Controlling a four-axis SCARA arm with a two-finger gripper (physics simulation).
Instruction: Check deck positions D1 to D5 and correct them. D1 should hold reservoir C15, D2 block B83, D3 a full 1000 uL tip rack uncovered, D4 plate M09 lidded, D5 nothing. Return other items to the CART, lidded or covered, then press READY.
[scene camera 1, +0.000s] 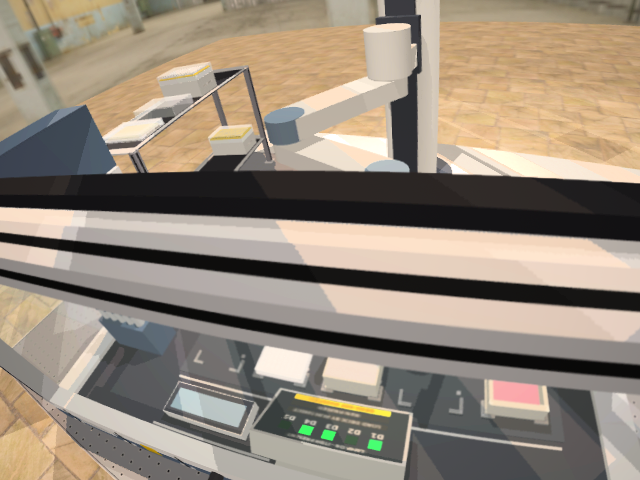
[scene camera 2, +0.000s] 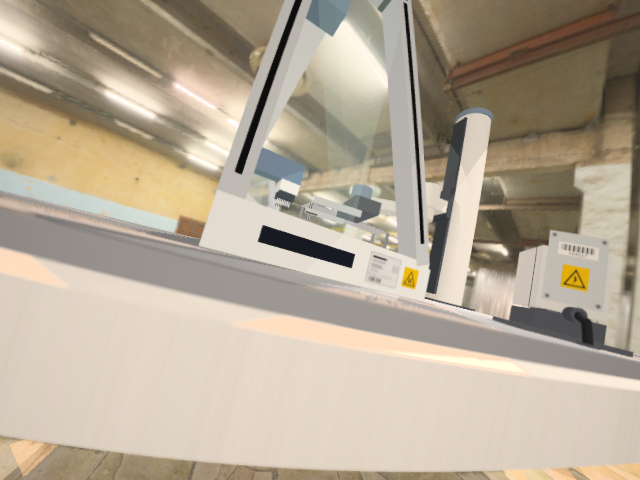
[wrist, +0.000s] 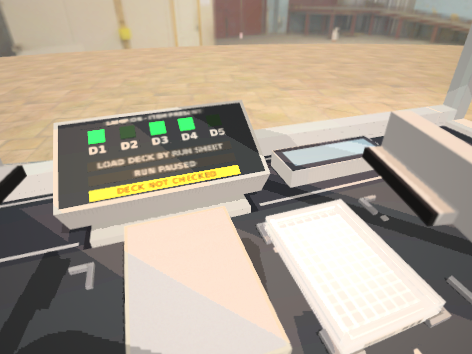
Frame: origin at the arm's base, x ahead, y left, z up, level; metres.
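Where they show: gripper, fingertip midpoint: (scene camera 2: 309, 205) (wrist: 197, 141).
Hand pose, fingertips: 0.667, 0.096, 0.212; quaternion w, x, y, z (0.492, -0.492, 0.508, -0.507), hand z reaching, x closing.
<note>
Things, the pixels of their top centre, and the offset from my fingertips, as dx, dy, dz. "spot": a spot on its surface instead.
- open reservoir at its top centre: (scene camera 1: 516, 369) -0.031, +0.256, -0.114
- cart at a spot on its surface: (scene camera 1: 251, 93) spot: -0.628, -0.621, +0.066
- clear item at its top centre: (scene camera 1: 161, 102) -0.281, -0.623, +0.176
- pale plate at its top centre: (scene camera 1: 130, 127) -0.153, -0.597, +0.168
My gripper (wrist: 197, 141) is open and empty, raised over the deck by D3 and D4; scene camera 1 hides it behind a beam. At D3 a box (wrist: 200, 285) (scene camera 1: 353, 373) shows a smooth, plain top without visible holes. At D4 a white plate (wrist: 350, 275) (scene camera 1: 283, 364) looks lidded; its label does not show. At D1 an open reservoir (scene camera 1: 515, 393) shows pink content; its label is unreadable. D2 and D5 show corner brackets without an item. On the panel (wrist: 160, 155) (scene camera 1: 330, 426), D1, D3 and D4 are lit, D2 and D5 dark; it reads DECK NOT CHECKED.
The cart (scene camera 1: 251, 93) bears a yellow-banded box (scene camera 1: 186, 81), a clear item (scene camera 1: 164, 105) and a pale plate (scene camera 1: 133, 130) on top, another yellow-banded box (scene camera 1: 232, 140) below. A small screen unit (wrist: 325, 152) (scene camera 1: 209, 408) stands beside the panel. A blue tube block (scene camera 1: 139, 333) stands past D5.
</note>
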